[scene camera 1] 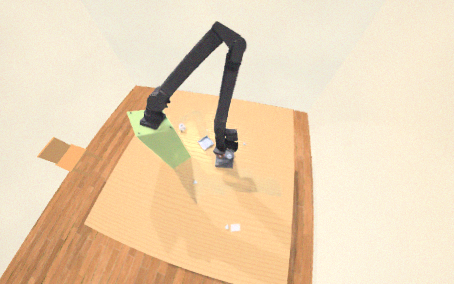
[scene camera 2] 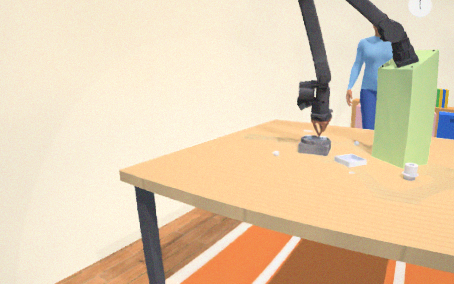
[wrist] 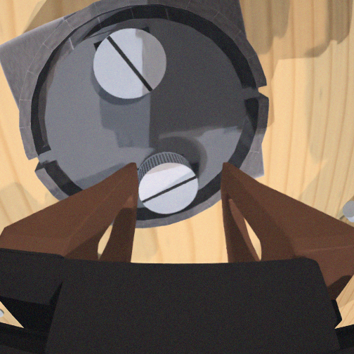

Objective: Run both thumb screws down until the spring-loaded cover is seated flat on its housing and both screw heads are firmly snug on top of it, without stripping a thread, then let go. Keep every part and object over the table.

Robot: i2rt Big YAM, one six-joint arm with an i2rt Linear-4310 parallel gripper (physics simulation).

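Frame: origin at the arm's base, x ahead, y left, z up, level; metres.
Seen in the pictures: gripper, fingertip midpoint: [scene camera 1: 221, 156] [scene camera 2: 320, 133]; arm's base at its link origin: [scene camera 1: 153, 120] [scene camera 2: 405, 60].
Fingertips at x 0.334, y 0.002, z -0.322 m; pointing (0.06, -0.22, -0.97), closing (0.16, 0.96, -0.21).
Observation:
Offsets run from my fingertips to a thing's top centre. "pt": to the spot under its first point.
The grey housing @(0.019 m down, 0.019 m ahead, 0.008 m left) [scene camera 1: 224, 163] [scene camera 2: 314, 148] [wrist: 25, 65] stands on the table. The dark round cover [wrist: 200, 90] lies inside its notched rim; whether it is seated flat cannot be told. One pale slotted screw head [wrist: 130, 63] is at the upper left of the cover in the wrist view, clear of the fingers. The other screw head [wrist: 168, 188], with a knurled side, is at the cover's lower edge. My gripper [scene camera 2: 318, 135] [wrist: 179, 174] is partly open above the housing. In the wrist view its brown fingertips appear on either side of the lower head, with gaps, nearer on the left.
A shallow tray @(0.055 m down, 0.149 m back, 0.115 m left) [scene camera 1: 205, 143] [scene camera 2: 350, 160] lies beside the housing. A white spool-like part @(0.026 m down, 0.370 m back, 0.213 m left) [scene camera 1: 182, 128] [scene camera 2: 410, 171] stands near the green pedestal [scene camera 1: 162, 145] [scene camera 2: 393, 115]. A white square @(pt 0.072 m down, 0.157 m ahead, 0.409 m right) [scene camera 1: 235, 227] and small pale pieces [scene camera 1: 195, 182] [scene camera 2: 276, 153] [wrist: 349, 211] lie around.

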